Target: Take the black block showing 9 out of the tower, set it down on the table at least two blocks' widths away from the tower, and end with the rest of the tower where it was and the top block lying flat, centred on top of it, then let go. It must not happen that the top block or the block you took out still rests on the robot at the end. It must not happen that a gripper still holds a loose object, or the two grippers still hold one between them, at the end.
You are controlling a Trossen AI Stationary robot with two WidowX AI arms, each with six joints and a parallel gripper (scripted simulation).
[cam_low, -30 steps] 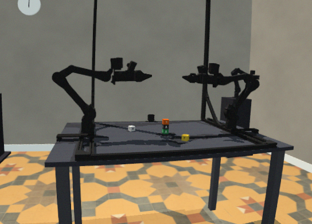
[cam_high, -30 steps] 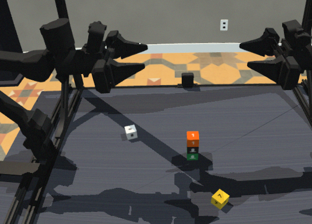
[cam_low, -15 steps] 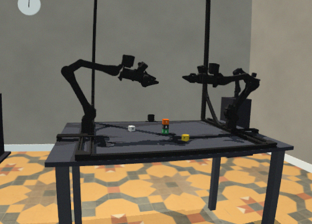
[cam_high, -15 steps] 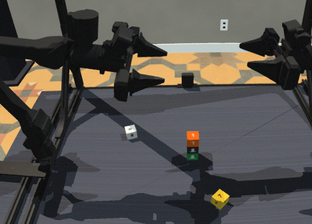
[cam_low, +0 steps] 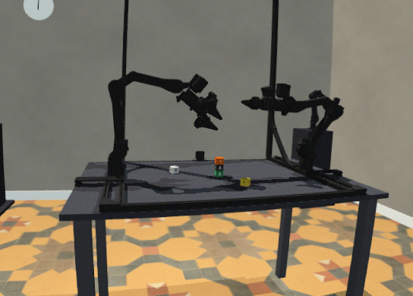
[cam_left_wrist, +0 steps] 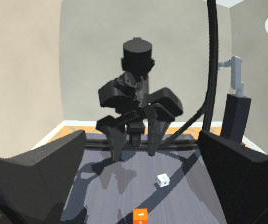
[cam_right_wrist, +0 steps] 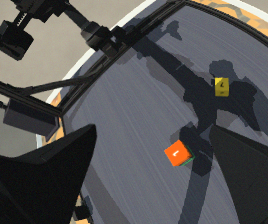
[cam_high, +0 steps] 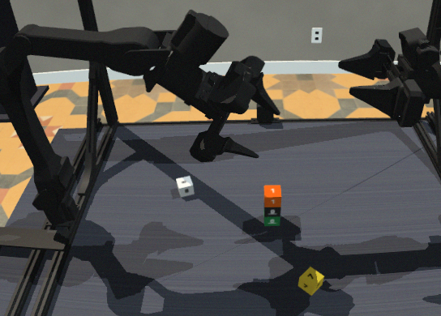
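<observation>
Right now the orange block is 190 mm below my right hand, 40 mm to the left of it and 20 mm behind it. Also, from my right hand: yellow block (250 mm below, 140 mm ahead, 100 mm to the left).
</observation>
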